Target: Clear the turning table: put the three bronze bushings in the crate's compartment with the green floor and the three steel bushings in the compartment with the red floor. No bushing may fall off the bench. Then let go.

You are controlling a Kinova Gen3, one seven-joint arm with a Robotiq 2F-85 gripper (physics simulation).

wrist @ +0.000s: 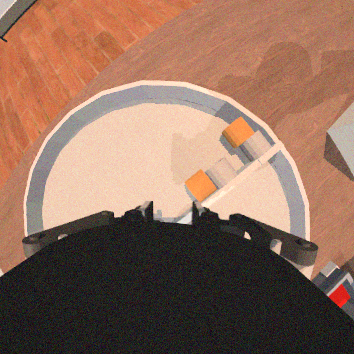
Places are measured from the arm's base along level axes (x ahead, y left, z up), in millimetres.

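Where they show: gripper, fingertip midpoint: (172, 210).
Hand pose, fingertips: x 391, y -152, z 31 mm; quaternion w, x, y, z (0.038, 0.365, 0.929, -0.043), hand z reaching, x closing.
Each offset is from my fingertips to the centre of the thing. "spot": to the spot under its first point. Level surfaces: height alone.
The turning table @(69 mm ahead, 18 mm left, 66 mm down) (100, 160) is a round, pale dish with a raised rim. A pale bar @(spot: 54 mm back, 28 mm left, 33 mm down) (227, 191) crosses it towards the right rim. Two orange bronze bushings @(114 mm back, 15 mm right, 49 mm down) (238, 132) @(35 mm back, 3 mm left, 49 mm down) (201, 185) and two light grey steel bushings @(119 mm back, 11 mm left, 49 mm down) (257, 146) @(64 mm back, 8 mm left, 49 mm down) (221, 172) stand in two bronze-and-steel pairs along the bar. My gripper (172, 210) is open over the dish, its fingers parted at the near end of the bar. A small pale grey piece shows between the fingertips, too hidden to identify. Part of the crate's red floor @(112 mm down) (340, 296) shows at the lower right; the green floor does not show.
A grey block-like object (345, 135) stands on the brown wooden bench @(118 mm down) (310, 25) at the right edge. The bench edge curves across the upper left, with brick-patterned floor (70, 60) beyond it. The gripper's black body hides the lower part of the view.
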